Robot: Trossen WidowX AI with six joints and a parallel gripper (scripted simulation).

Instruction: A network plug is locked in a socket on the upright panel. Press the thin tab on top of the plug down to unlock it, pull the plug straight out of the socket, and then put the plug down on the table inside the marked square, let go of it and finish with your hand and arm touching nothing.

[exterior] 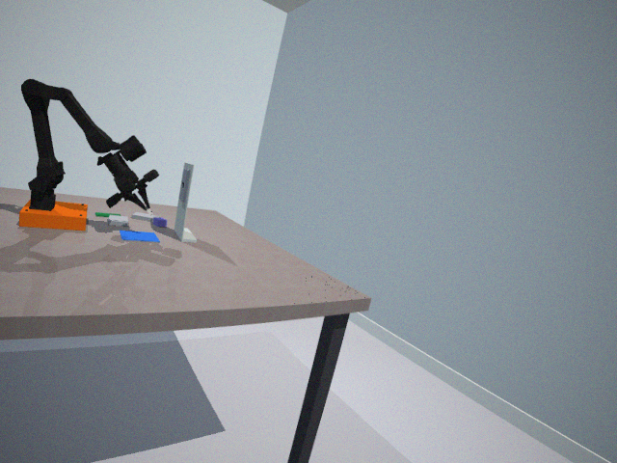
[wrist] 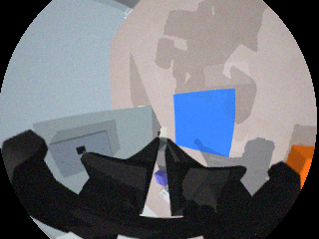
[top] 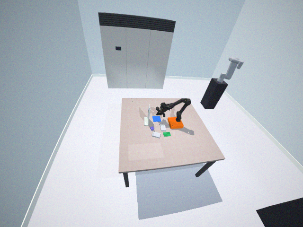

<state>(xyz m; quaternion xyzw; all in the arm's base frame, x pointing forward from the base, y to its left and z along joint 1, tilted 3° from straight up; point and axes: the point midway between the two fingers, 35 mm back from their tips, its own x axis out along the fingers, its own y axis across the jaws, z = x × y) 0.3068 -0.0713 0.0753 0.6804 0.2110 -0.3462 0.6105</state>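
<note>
The blue marked square lies 9 cm below my gripper tip, 2 cm behind it and 1 cm to the right of it. From my gripper tip the other things lie so: grey panel: 13 cm ahead, 4 cm to the left, 3 cm above; white network plug: right at my gripper tip.
</note>
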